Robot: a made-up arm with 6 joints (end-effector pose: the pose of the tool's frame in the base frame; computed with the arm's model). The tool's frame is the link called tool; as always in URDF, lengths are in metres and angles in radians. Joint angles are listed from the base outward.
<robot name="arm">
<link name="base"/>
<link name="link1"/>
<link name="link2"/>
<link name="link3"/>
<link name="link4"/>
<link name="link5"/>
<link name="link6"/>
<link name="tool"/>
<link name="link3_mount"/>
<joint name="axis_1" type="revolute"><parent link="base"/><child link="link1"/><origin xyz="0 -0.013 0.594"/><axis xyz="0 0 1"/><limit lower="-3.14" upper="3.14" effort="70" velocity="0.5"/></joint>
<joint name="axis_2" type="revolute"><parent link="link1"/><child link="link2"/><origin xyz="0.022 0.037 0.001"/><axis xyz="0 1 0"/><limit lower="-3.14" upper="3.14" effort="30" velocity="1.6"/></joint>
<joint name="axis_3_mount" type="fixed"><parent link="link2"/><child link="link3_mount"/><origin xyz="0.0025 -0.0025 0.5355"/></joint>
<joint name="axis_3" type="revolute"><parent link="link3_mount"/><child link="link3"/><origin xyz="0.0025 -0.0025 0.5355"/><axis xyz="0 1 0"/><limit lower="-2.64" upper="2.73" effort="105" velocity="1.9"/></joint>
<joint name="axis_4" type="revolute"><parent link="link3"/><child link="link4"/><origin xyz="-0.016 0.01 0.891"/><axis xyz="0 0 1"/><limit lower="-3.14" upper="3.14" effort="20" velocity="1"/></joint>
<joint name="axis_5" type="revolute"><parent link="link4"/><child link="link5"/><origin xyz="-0.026 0.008 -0.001"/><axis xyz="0 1 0"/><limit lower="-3.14" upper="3.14" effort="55" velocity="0.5"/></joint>
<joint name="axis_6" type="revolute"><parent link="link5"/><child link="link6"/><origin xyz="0.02 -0.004 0.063"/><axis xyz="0 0 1"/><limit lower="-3.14" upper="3.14" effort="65" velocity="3"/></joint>
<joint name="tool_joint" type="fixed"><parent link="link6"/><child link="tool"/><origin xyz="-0.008 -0.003 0.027" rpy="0 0 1.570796"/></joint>
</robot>
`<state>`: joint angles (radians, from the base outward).
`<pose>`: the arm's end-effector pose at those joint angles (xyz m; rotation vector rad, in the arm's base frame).
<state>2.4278 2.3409 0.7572 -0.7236 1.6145 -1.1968</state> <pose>-0.6000 0.4963 -1.0269 -1.9863 0.3962 -2.0048</pose>
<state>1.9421 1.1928 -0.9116 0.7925 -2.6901 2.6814</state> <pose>-0.4048 1.0832 1.7976 1.6533 1.8286 0.0473</pose>
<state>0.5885 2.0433 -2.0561 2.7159 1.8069 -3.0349</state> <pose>0.7110 0.5308 0.9442 -1.3853 -1.4714 1.2487</pose>
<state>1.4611 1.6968 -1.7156 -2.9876 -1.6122 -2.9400</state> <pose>0.0766 1.1533 1.3707 -0.1646 -2.1267 -2.0695</pose>
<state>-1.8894 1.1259 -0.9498 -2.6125 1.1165 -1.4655</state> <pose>-0.3403 -1.0470 1.9634 -0.8789 0.6705 1.6713</pose>
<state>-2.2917 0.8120 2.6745 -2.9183 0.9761 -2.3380</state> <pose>-0.3573 -0.4451 0.4366 1.6435 -1.8902 -0.1466</pose>
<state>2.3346 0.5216 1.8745 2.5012 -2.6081 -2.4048</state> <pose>-0.7320 0.7838 0.8805 0.0561 1.2396 -0.7516</pose>
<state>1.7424 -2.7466 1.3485 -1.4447 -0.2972 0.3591</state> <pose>0.1532 -1.3708 -0.2454 0.7332 -1.4892 1.5759</pose>
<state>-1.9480 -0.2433 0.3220 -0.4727 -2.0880 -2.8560</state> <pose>0.1991 0.2082 2.5109 1.3415 2.0547 1.4960</pose>
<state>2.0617 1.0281 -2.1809 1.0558 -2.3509 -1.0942</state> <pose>-0.0343 0.1358 1.4162 -1.9952 0.9778 0.0618</pose>
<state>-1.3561 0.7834 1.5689 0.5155 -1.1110 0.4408</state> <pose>0.3152 -1.5025 0.7591 1.1556 -0.6830 0.4675</pose>
